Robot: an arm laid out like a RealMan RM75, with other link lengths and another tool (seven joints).
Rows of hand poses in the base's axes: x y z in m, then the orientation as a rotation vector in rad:
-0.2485 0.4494 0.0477 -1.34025 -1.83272 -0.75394
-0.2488 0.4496 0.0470 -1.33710 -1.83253 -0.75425
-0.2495 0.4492 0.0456 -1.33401 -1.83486 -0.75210
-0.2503 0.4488 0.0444 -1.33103 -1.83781 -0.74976
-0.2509 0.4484 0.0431 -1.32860 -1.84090 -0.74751
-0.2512 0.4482 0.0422 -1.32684 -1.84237 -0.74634
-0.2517 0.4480 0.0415 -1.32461 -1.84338 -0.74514
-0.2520 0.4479 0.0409 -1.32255 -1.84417 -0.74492
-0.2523 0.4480 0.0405 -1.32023 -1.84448 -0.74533
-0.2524 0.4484 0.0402 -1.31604 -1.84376 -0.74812
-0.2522 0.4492 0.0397 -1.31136 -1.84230 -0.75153
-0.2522 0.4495 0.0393 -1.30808 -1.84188 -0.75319
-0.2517 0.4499 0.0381 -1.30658 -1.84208 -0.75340
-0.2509 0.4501 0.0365 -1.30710 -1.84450 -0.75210
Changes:
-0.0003 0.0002 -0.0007 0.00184 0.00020 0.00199
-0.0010 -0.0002 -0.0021 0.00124 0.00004 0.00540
-0.0018 -0.0006 -0.0033 0.00017 -0.00046 0.00895
-0.0024 -0.0010 -0.0046 -0.00122 -0.00115 0.01212
-0.0027 -0.0012 -0.0055 -0.00162 -0.00138 0.01407
-0.0032 -0.0014 -0.0062 -0.00155 -0.00124 0.01625
-0.0035 -0.0015 -0.0068 -0.00102 -0.00152 0.01792
-0.0038 -0.0014 -0.0072 0.00016 -0.00180 0.01943
-0.0039 -0.0010 -0.0075 0.00387 -0.00259 0.02112
-0.0037 -0.0002 -0.0080 0.00849 -0.00320 0.02276
-0.0037 0.0001 -0.0084 0.01109 -0.00363 0.02431
-0.0032 0.0005 -0.0096 0.01183 -0.00379 0.02531
-0.0024 0.0007 -0.0112 0.00970 -0.00478 0.02597

